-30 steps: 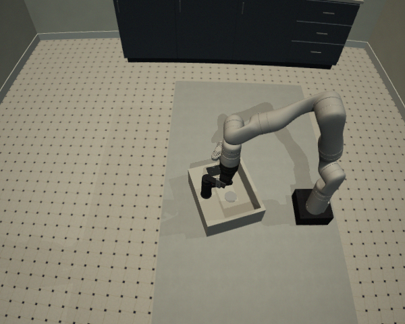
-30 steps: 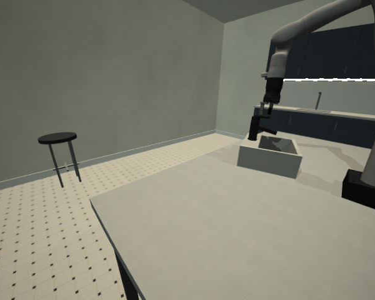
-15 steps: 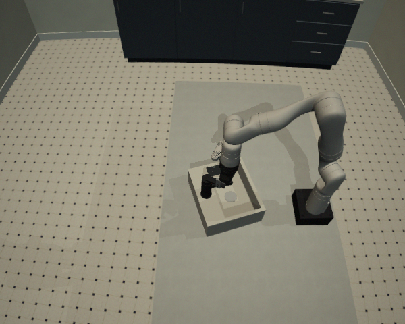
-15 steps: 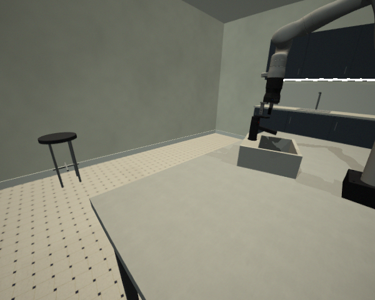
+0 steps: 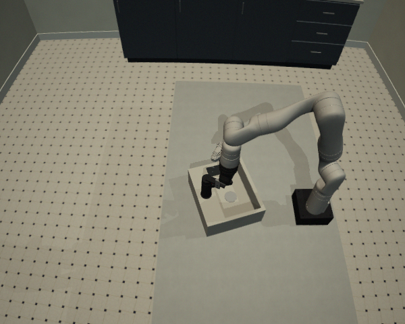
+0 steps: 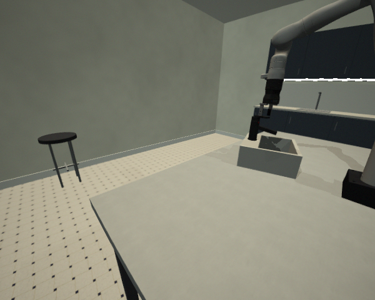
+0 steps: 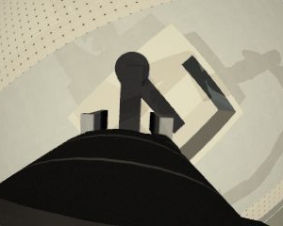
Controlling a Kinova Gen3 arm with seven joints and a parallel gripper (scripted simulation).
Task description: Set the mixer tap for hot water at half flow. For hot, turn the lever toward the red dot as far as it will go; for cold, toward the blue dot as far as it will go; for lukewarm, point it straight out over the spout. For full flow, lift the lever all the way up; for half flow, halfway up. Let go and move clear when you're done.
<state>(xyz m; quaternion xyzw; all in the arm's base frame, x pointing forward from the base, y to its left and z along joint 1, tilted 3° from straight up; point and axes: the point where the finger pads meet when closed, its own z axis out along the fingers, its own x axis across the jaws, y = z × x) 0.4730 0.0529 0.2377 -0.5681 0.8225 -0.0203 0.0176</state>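
Now: hand 2 cm short of the lever, 1 cm to the left of it and 3 cm above it. Also, from my hand: sink basin: 5 cm behind, 7 cm to the right, 26 cm below.
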